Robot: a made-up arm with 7 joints. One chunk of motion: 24 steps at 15 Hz.
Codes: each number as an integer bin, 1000 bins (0 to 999) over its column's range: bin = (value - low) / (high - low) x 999, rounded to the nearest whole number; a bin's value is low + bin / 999 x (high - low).
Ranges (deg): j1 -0.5..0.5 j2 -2.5..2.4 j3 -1.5..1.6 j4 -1.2..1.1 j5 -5..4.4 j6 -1.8..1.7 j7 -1.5..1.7
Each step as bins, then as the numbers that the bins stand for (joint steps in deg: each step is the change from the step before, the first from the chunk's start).
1 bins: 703 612 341 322 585 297 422
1 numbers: 0.204 0.502 -0.442 -0.459 0.505 -0.759 -0.148
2 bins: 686 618 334 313 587 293 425
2 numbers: 0.187 0.531 -0.464 -0.479 0.523 -0.773 -0.139
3 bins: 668 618 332 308 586 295 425
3 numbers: 0.169 0.531 -0.470 -0.491 0.514 -0.766 -0.139
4 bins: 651 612 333 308 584 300 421
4 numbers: 0.152 0.502 -0.467 -0.491 0.495 -0.749 -0.151
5 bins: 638 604 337 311 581 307 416
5 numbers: 0.139 0.463 -0.454 -0.484 0.467 -0.724 -0.167
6 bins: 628 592 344 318 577 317 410
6 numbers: 0.129 0.404 -0.433 -0.468 0.429 -0.689 -0.187
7 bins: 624 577 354 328 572 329 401
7 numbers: 0.125 0.330 -0.402 -0.445 0.382 -0.647 -0.216
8 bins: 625 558 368 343 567 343 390
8 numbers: 0.126 0.237 -0.358 -0.410 0.335 -0.598 -0.251
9 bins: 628 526 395 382 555 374 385
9 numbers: 0.129 0.080 -0.274 -0.321 0.222 -0.490 -0.267
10 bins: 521 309 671 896 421 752 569
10 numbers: 0.022 -0.984 0.582 0.863 -1.039 0.835 0.323
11 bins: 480 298 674 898 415 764 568
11 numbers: -0.020 -1.038 0.591 0.867 -1.095 0.877 0.319
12 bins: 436 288 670 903 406 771 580
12 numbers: -0.064 -1.087 0.579 0.879 -1.180 0.901 0.358
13 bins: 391 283 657 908 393 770 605
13 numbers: -0.109 -1.112 0.539 0.890 -1.302 0.898 0.438
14 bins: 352 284 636 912 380 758 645
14 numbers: -0.148 -1.107 0.474 0.900 -1.424 0.856 0.566
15 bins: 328 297 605 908 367 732 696
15 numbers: -0.172 -1.043 0.377 0.890 -1.547 0.765 0.729
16 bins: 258 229 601 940 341 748 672
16 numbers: -0.242 -1.377 0.365 0.964 -1.791 0.821 0.653
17 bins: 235 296 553 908 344 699 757
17 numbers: -0.265 -1.048 0.216 0.890 -1.763 0.649 0.925
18 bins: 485 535 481 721 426 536 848
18 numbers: -0.015 0.124 -0.007 0.460 -0.992 0.078 1.216
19 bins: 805 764 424 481 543 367 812
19 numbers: 0.306 1.247 -0.184 -0.093 0.109 -0.514 1.101
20 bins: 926 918 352 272 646 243 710
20 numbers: 0.427 2.003 -0.408 -0.574 1.078 -0.949 0.774
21 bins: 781 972 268 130 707 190 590
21 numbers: 0.282 2.268 -0.668 -0.901 1.652 -1.134 0.390
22 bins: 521 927 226 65 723 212 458
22 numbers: 0.022 2.047 -0.799 -1.050 1.803 -1.057 -0.033
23 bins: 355 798 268 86 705 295 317
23 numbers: -0.145 1.414 -0.668 -1.002 1.634 -0.766 -0.485
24 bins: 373 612 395 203 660 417 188
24 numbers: -0.127 0.502 -0.274 -0.733 1.210 -0.339 -0.898
